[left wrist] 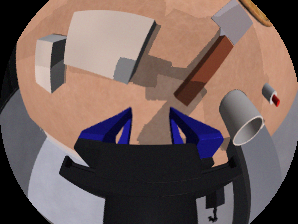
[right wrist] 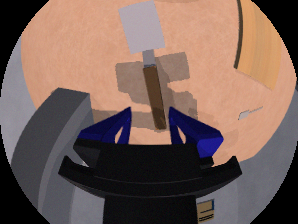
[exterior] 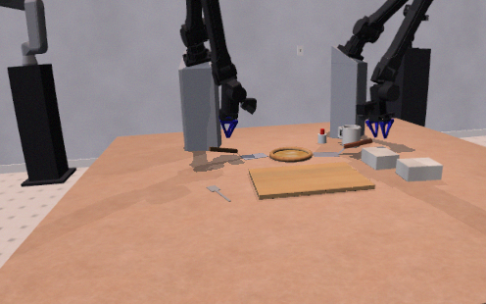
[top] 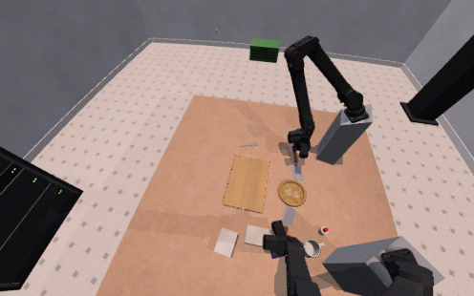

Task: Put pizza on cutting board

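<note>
Right now the turner is 14 cm to the right of my left hand, 6 cm below it and 6 cm behind it. Round my left hand: wooden cutting board (37 cm to the right, 19 cm ahead, 7 cm below); pizza (34 cm to the right, 10 cm behind, 8 cm below); red-capped bottle (27 cm behind, 14 cm to the right, 5 cm below).
</note>
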